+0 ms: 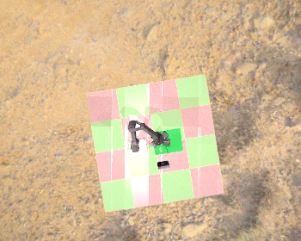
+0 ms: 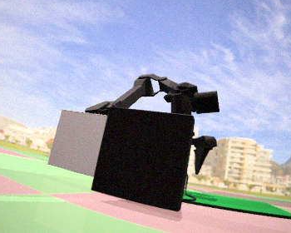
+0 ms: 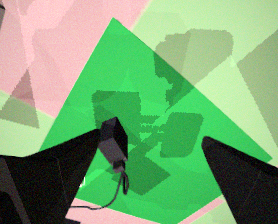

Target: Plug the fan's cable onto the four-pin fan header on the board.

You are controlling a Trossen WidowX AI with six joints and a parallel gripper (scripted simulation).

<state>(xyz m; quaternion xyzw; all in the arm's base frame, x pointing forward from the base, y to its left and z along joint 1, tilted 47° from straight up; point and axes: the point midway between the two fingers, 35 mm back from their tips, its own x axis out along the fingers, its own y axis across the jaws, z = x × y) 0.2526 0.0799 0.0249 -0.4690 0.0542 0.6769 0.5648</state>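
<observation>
Now: gripper tip 20 mm past the fan plug, 40 mm to the left of it and 20 mm above it. Round my gripper tip: black box (10 mm behind, 270 mm to the right, 10 mm above); green board (70 mm ahead, 60 mm to the right, 60 mm below).
</observation>
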